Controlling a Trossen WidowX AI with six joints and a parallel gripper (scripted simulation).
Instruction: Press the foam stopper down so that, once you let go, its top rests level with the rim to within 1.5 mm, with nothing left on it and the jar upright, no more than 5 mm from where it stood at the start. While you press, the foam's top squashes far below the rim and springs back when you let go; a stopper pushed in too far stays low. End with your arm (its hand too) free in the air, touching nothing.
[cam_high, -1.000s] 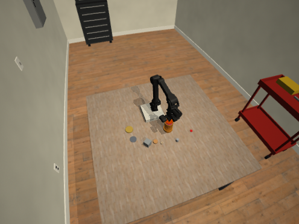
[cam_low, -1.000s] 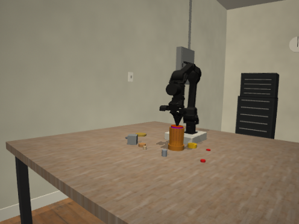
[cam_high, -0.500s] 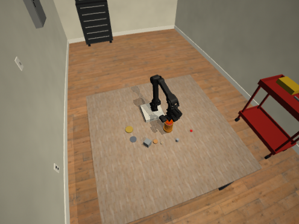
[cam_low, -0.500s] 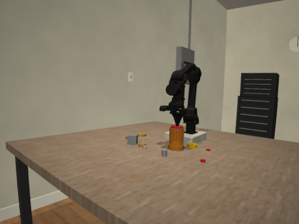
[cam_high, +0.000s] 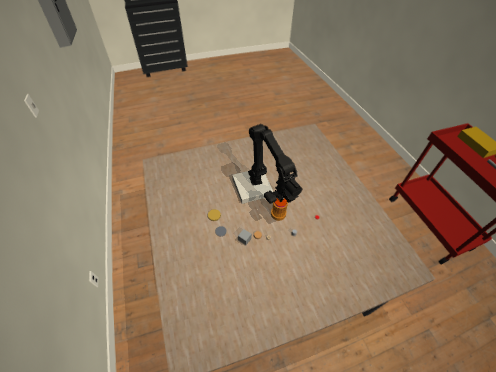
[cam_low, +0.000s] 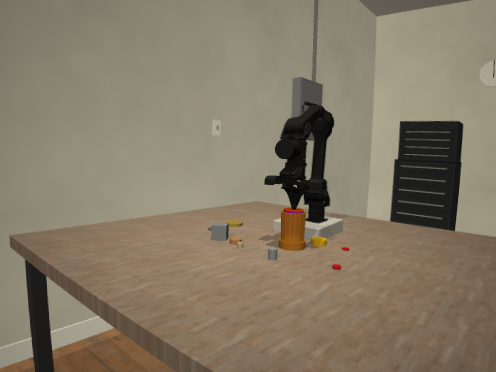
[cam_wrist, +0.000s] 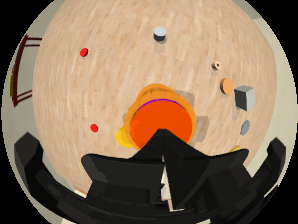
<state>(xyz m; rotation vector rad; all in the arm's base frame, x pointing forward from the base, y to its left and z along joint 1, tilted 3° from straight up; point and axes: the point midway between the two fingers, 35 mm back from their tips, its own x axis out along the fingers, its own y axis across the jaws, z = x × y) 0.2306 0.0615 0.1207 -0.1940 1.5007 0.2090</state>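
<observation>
Right now the orange foam stopper is 50 mm below my hand. The rest, counted from my hand: small tan disc: 150 mm to the right, 150 mm below, 100 mm ahead; then yellow disc: 150 mm below, 90 mm behind, 40 mm to the left; then small grey cylinder: 140 mm below, 140 mm ahead, 40 mm to the left.
</observation>
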